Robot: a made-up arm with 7 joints. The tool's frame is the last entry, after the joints.
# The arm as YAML. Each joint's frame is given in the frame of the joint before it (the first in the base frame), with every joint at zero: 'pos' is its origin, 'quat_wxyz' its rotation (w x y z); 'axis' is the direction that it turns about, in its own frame. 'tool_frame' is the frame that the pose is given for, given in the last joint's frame.
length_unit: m
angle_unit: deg
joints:
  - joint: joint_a
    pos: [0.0, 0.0, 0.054]
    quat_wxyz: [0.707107, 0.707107, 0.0, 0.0]
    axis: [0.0, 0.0, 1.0]
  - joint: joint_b
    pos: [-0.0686, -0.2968, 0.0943]
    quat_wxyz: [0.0, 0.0, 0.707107, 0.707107]
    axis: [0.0, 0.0, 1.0]
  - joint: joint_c
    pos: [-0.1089, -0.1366, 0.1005]
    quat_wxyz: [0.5, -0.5, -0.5, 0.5]
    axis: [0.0, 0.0, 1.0]
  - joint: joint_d
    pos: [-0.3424, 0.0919, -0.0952]
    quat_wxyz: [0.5, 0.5, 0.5, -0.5]
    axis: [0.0, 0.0, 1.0]
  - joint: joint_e
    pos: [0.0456, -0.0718, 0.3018]
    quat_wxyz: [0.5, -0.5, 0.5, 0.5]
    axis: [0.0, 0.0, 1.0]
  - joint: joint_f
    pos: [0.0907, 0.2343, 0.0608]
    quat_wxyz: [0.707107, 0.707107, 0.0, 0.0]
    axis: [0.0, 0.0, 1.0]
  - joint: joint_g
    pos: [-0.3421, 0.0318, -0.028]
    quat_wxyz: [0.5, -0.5, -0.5, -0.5]
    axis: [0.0, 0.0, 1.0]
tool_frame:
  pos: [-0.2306, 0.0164, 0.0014]
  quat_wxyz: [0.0, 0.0, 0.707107, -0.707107]
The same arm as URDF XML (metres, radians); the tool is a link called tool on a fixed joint. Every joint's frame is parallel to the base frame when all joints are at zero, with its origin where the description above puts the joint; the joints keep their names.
<robot name="arm">
<joint name="joint_a" type="continuous"><parent link="base_link"/><child link="link1"/><origin xyz="0 0 0.054"/><axis xyz="0 -1 0"/></joint>
<joint name="joint_b" type="continuous"><parent link="link1"/><child link="link2"/><origin xyz="-0.0686 -0.0943 -0.2968"/><axis xyz="0 0 1"/></joint>
<joint name="joint_c" type="continuous"><parent link="link2"/><child link="link3"/><origin xyz="0.1089 0.1366 0.1005"/><axis xyz="1 0 0"/></joint>
<joint name="joint_d" type="continuous"><parent link="link3"/><child link="link4"/><origin xyz="-0.0952 0.3424 -0.0919"/><axis xyz="0 0 1"/></joint>
<joint name="joint_e" type="continuous"><parent link="link4"/><child link="link5"/><origin xyz="-0.0456 0.0718 0.3018"/><axis xyz="0 -1 0"/></joint>
<joint name="joint_f" type="continuous"><parent link="link5"/><child link="link6"/><origin xyz="0.2343 -0.0608 -0.0907"/><axis xyz="-1 0 0"/></joint>
<joint name="joint_g" type="continuous"><parent link="link6"/><child link="link7"/><origin xyz="0.028 -0.0318 0.3421"/><axis xyz="0 -1 0"/></joint>
<joint name="tool_fixed" type="fixed"><parent link="link7"/><child link="tool"/><origin xyz="0.2306 -0.0014 -0.0164"/></joint>
<link name="base_link"/>
<link name="link1"/>
<link name="link2"/>
<link name="link3"/>
<link name="link4"/>
<link name="link5"/>
<link name="link6"/>
<link name="link7"/>
<link name="tool"/>
</robot>

